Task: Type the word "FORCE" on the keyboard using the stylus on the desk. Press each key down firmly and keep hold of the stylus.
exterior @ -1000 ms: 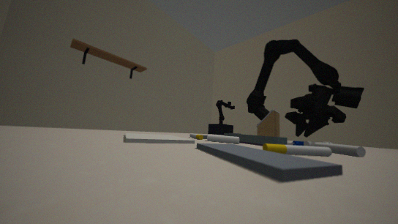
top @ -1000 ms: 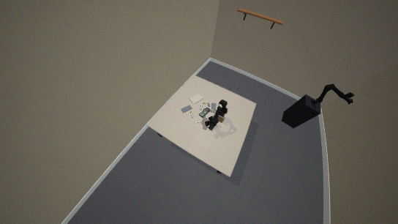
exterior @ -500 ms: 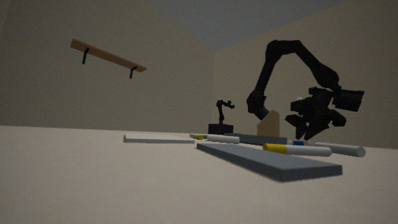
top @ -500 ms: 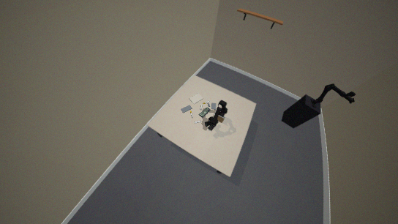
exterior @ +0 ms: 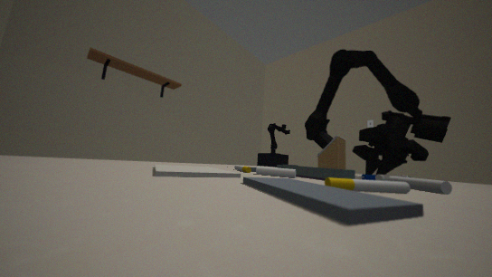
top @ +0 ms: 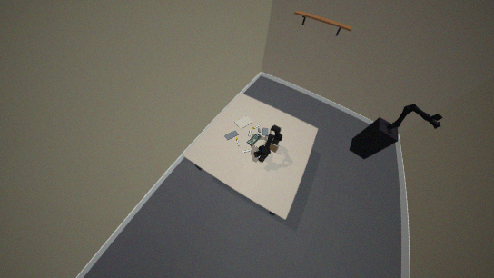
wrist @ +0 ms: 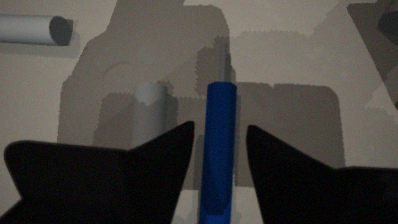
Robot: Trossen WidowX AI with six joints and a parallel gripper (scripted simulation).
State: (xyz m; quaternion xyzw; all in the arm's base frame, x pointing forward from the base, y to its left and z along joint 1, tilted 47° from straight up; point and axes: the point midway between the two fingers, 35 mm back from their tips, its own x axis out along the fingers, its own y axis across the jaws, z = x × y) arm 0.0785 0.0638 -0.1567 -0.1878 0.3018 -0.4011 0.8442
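The blue stylus lies 10 mm ahead of my gripper tip and 10 mm to the right of it. The rest, counted from my gripper tip: flat grey slab (420 mm ahead, 30 mm to the left, 10 mm below).
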